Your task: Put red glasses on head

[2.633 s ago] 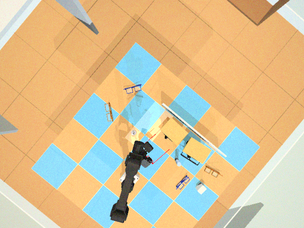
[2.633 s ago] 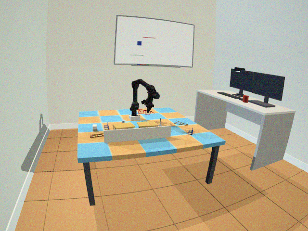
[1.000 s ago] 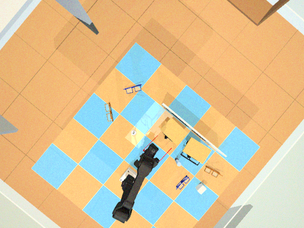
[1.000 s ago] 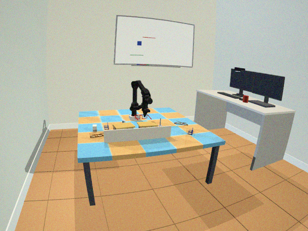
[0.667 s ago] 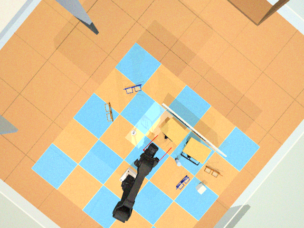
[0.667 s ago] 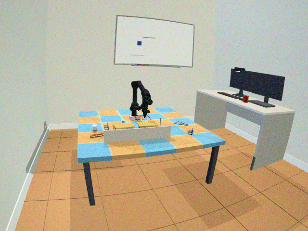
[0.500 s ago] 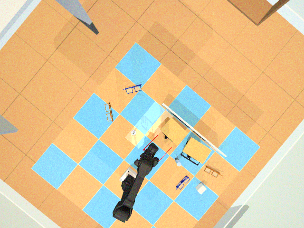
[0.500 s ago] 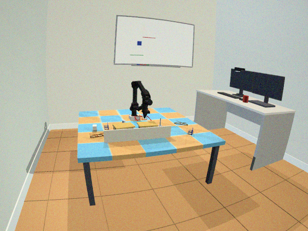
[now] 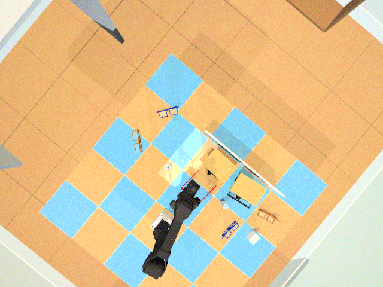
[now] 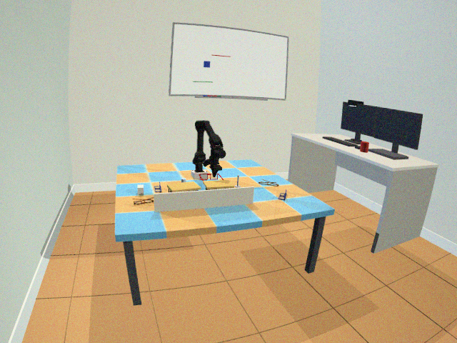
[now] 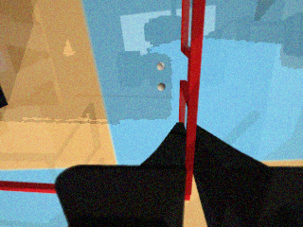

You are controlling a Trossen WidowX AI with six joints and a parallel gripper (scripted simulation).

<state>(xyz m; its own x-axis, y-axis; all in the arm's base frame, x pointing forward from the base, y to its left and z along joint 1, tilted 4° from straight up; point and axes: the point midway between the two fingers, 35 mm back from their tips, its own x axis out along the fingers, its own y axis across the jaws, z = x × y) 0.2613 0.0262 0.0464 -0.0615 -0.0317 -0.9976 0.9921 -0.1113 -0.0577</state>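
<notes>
The red glasses lies 4 cm to the right of my gripper tip, 4 cm ahead of it and 1 cm above it. Also, from my gripper tip: white cube 52 cm to the right, 5 cm below, 1 cm ahead; blue glasses 39 cm to the right, 6 cm below, 4 cm behind; long white panel 34 cm ahead, 18 cm to the right, 2 cm below.
</notes>
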